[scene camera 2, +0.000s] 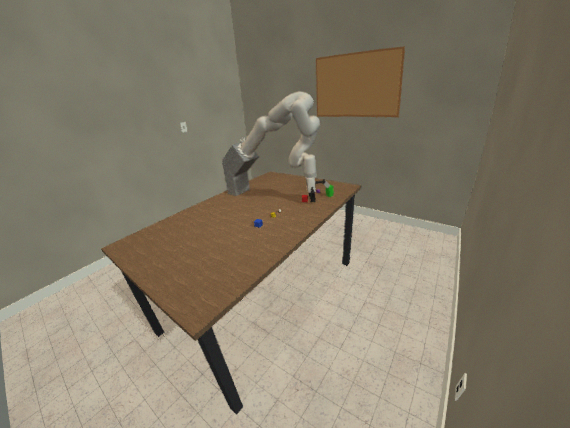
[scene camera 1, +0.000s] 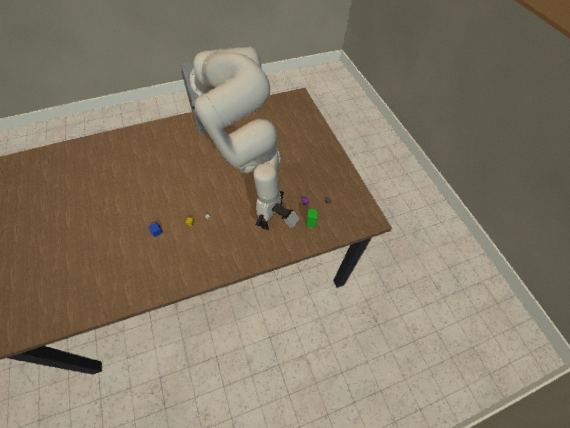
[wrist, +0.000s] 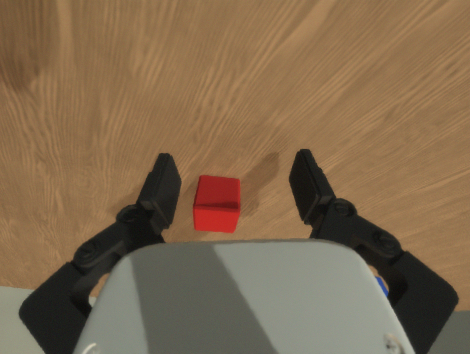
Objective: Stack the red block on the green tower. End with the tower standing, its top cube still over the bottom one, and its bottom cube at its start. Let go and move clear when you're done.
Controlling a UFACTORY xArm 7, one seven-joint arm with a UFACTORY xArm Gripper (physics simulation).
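Places are measured from the arm's base along level axes (x left, y back, z up), in millimetres.
Pixels of known places: gripper, fingertip midpoint: [scene camera 2: 312, 198] [scene camera 1: 271, 219] [wrist: 234, 165]; arm's base at its link origin: [scene camera 2: 246, 150].
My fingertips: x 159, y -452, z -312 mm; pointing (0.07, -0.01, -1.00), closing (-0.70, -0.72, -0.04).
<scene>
Ahead of a thing's pixels: the offset from my fingertips to its top centre.
The red block @(dx -22, dy +45, dz +19 mm) [scene camera 2: 304, 198] [wrist: 217, 204] rests on the table. In the wrist view it lies between the spread fingers, closer to the left finger with a gap to it, and a wider gap to the right finger. In scene camera 1 the arm and gripper hide it. My gripper [scene camera 1: 272, 210] [scene camera 2: 312, 197] [wrist: 234, 165] is open, low over the table, with the fingers pointing down. The green tower @(dx +150, dy -37, dz +56 mm) [scene camera 1: 312, 218] [scene camera 2: 330, 191] stands upright beside the gripper, toward the table's near right end. It does not show in the wrist view.
A small purple cube @(dx +152, dy +63, dz +3 mm) [scene camera 1: 305, 200] [scene camera 2: 318, 191] and a tiny dark grey cube @(dx +243, dy +45, dz -2 mm) [scene camera 1: 328, 200] lie near the tower. A white cube @(dx -243, dy +64, dz -4 mm) [scene camera 1: 208, 216] [scene camera 2: 280, 210], a yellow cube @(dx -312, dy +53, dz +5 mm) [scene camera 1: 189, 221] [scene camera 2: 273, 215] and a blue cube @(dx -441, dy +37, dz +16 mm) [scene camera 1: 155, 229] [scene camera 2: 258, 223] lie on the other side of the gripper.
</scene>
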